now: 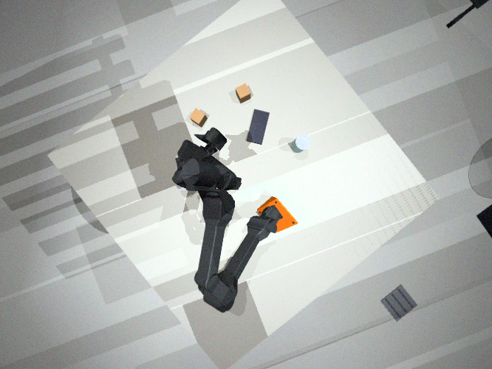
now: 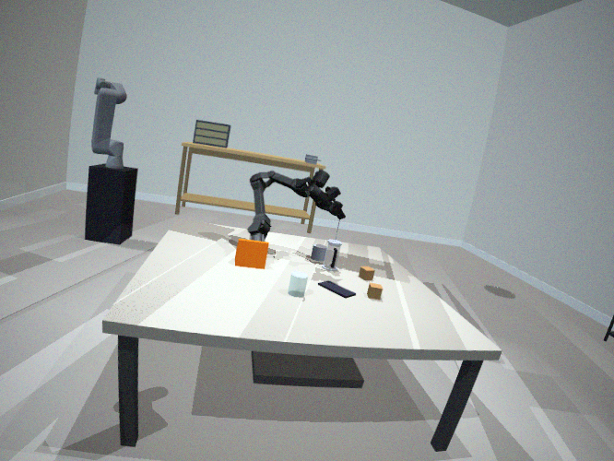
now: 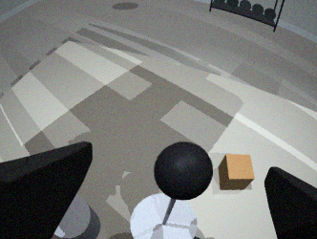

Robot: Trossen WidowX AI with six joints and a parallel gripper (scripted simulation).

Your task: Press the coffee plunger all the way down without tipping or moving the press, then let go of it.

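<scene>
Now: the coffee press 140 mm below my gripper tip and 20 mm to the right of it.
</scene>
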